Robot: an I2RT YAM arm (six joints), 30 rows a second.
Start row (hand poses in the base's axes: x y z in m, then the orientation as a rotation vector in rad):
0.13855, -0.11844, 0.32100, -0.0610, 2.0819, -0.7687
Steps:
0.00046, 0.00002, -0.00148, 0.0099, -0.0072, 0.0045
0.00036, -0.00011, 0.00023, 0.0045, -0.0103, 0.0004
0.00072, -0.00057, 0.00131, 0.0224, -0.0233, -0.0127
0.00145, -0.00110, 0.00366, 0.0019, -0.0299, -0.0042
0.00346, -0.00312, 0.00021, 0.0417, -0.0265, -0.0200
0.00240, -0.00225, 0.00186, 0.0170, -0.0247, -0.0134
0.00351, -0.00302, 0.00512, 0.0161, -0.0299, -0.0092
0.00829, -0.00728, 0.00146, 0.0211, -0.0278, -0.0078
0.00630, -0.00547, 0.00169, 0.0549, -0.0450, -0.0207
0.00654, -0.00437, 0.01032, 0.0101, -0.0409, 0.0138
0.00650, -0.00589, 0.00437, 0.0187, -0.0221, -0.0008
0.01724, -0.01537, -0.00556, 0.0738, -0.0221, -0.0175
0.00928, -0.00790, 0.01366, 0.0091, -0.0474, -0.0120
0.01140, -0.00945, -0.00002, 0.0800, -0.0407, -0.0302
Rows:
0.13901, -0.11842, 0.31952, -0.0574, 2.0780, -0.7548
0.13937, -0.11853, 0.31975, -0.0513, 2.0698, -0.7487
0.14009, -0.11910, 0.32106, -0.0168, 2.0578, -0.7305
0.14154, -0.12020, 0.32472, -0.0005, 2.0306, -0.7273
0.14500, -0.12332, 0.32493, 0.0534, 2.0227, -0.6939
0.14740, -0.12557, 0.32679, 0.0852, 2.0063, -0.6814
0.15091, -0.12859, 0.33191, 0.1136, 1.9840, -0.6662
0.15920, -0.13587, 0.33337, 0.1427, 1.9651, -0.6456
0.16550, -0.14134, 0.33506, 0.2099, 1.9410, -0.5972
0.17204, -0.14571, 0.34538, 0.2134, 1.9049, -0.5700
0.17854, -0.15160, 0.34975, 0.2317, 1.8894, -0.5485
0.19578, -0.16697, 0.34419, 0.3017, 1.8896, -0.4866
0.20506, -0.17487, 0.35785, 0.3281, 1.8453, -0.4751
0.21646, -0.18432, 0.35783, 0.4174, 1.8250, -0.4131

